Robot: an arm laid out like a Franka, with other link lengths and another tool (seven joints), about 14 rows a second.
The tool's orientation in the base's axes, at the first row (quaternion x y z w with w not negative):
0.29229, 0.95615, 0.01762, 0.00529
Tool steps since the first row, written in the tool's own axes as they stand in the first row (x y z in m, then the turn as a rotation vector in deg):
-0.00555, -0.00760, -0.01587, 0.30, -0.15, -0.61
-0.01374, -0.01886, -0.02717, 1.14, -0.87, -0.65
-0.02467, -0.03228, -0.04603, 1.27, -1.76, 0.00
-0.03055, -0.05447, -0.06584, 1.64, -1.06, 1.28
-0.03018, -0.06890, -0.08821, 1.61, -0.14, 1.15
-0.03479, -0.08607, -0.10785, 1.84, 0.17, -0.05
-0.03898, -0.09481, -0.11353, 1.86, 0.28, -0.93
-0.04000, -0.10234, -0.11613, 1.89, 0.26, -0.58
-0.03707, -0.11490, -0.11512, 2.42, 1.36, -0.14
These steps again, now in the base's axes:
0.00003, -0.00989, 0.01558, -0.34, 0.02, 0.60
0.00030, -0.02414, 0.02646, -1.44, -0.10, 0.62
0.00148, -0.04195, 0.04481, -2.04, -0.75, -0.06
-0.00645, -0.06423, 0.06379, -1.93, 0.08, -1.32
-0.01528, -0.07666, 0.08561, -1.39, 0.82, -1.15
-0.02145, -0.09406, 0.10460, -1.43, 1.17, 0.06
-0.02298, -0.10382, 0.10996, -1.40, 1.24, 0.94
-0.02639, -0.11071, 0.11228, -1.43, 1.25, 0.59
-0.03582, -0.11945, 0.11081, -1.25, 2.48, 0.19

